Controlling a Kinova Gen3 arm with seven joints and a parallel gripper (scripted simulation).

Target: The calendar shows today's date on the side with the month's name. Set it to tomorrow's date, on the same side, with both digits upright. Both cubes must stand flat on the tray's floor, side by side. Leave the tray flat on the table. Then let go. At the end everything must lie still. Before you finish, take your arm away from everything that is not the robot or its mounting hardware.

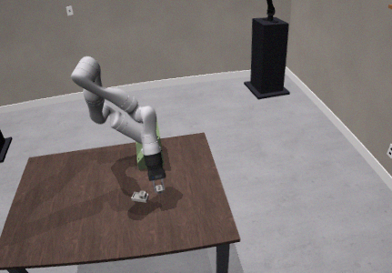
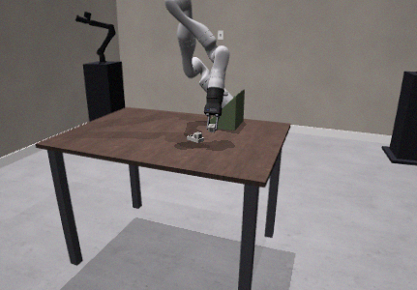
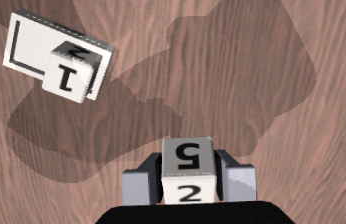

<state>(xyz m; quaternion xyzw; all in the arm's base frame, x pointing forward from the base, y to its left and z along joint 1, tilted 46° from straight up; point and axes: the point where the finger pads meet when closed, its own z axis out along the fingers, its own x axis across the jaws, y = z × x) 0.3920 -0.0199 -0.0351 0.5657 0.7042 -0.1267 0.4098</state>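
The digit cube lies 1 cm ahead of my hand and 1 cm below it. The rest, counted from my hand: white calendar tray 5 cm behind, 10 cm to the right, 8 cm below; then white cube 4 cm behind, 8 cm to the right, 7 cm below.
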